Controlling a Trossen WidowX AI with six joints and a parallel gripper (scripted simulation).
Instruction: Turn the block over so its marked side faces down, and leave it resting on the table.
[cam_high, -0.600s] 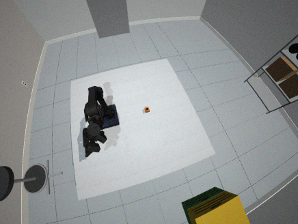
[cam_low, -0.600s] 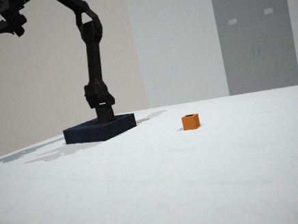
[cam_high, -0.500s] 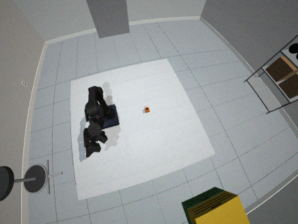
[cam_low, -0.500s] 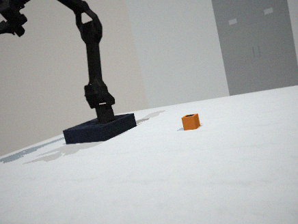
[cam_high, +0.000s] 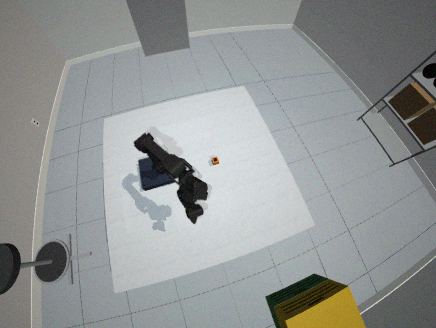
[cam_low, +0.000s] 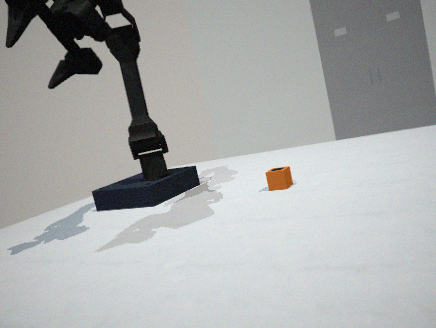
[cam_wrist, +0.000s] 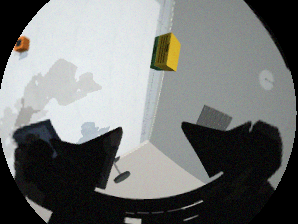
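The small orange block is 17 cm ahead of my gripper tip, 38 cm to the left of it and 28 cm below it.
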